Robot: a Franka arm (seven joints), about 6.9 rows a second.
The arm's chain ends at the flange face. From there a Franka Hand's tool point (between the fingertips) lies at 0.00 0.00 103.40 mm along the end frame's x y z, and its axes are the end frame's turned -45 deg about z.
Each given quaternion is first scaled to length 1.
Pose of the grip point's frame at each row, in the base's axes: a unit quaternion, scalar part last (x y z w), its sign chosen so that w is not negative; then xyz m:
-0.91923 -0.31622 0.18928 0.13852 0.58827 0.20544 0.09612
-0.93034 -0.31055 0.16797 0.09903 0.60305 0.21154 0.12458
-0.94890 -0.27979 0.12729 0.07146 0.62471 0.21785 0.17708
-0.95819 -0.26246 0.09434 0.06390 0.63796 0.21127 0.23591
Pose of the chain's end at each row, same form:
-0.97027 0.05963 0.22788 0.05554 0.63331 0.19149 0.18814
-0.97837 0.06912 0.19308 0.02721 0.64173 0.20327 0.22012
-0.98374 0.10464 0.14495 0.01731 0.65382 0.21119 0.27607
-0.98569 0.12420 0.11161 0.02293 0.66012 0.20373 0.33663

